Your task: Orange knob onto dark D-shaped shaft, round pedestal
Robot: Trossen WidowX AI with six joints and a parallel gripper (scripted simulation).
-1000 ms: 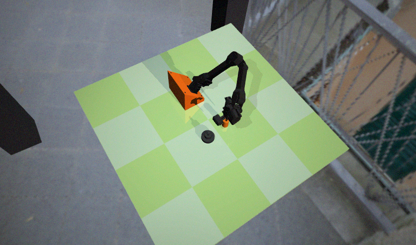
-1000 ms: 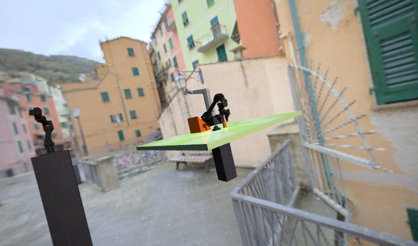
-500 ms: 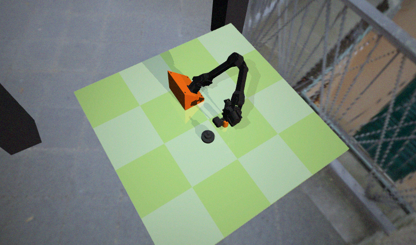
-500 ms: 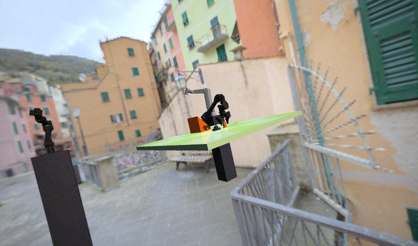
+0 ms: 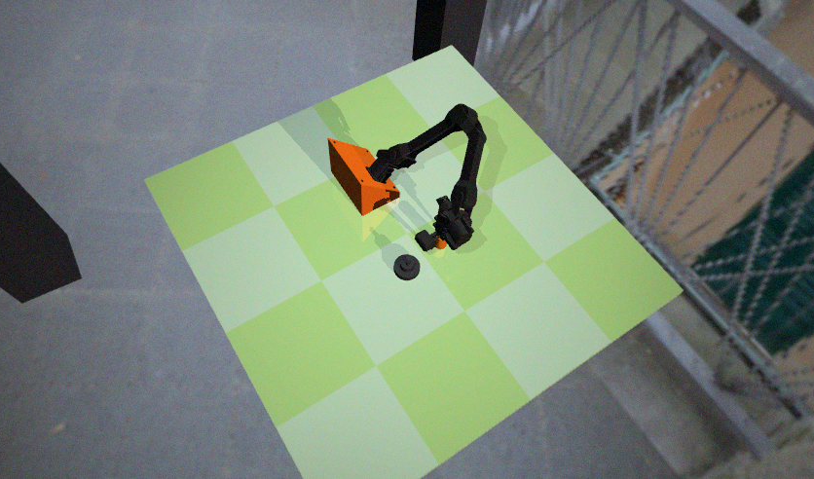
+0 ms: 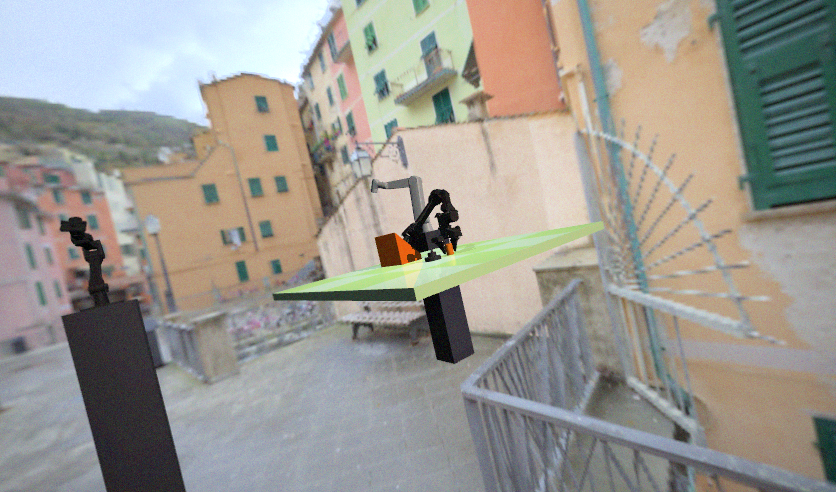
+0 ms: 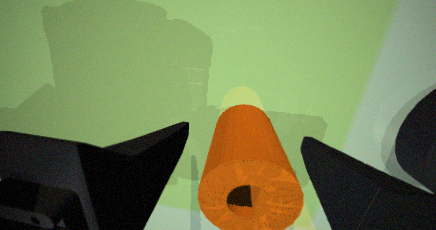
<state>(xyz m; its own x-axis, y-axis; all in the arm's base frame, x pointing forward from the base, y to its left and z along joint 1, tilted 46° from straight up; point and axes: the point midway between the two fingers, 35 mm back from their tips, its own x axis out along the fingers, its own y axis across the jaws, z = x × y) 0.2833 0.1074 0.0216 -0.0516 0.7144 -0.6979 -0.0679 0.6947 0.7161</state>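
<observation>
Right now the dark round pedestal is 140 mm to the right of my gripper tip, 30 mm ahead of it and 20 mm above it. Also, from my gripper tip: orange knob (20 mm above).
</observation>
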